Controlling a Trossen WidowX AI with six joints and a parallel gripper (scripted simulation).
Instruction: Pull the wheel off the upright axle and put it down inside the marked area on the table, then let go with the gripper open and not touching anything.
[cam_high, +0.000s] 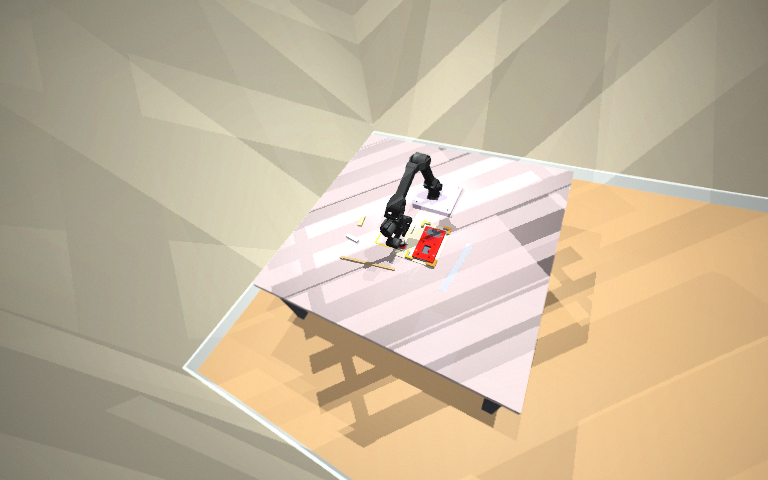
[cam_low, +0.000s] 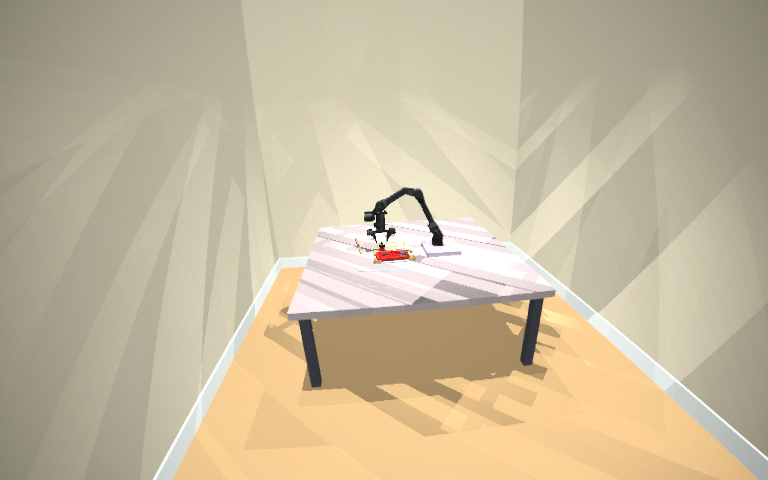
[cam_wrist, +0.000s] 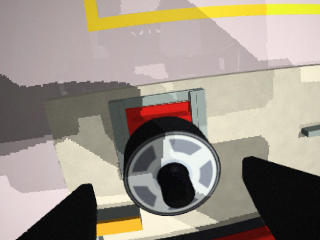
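Now: gripper tip 1 cm above the wheel. The rest, counted from my gripper tip: wooden block: 27 cm to the right, 12 cm behind, 4 cm below; black upright axle: 2 cm below; thin wooden stick: 14 cm to the right, 14 cm ahead, 4 cm below.
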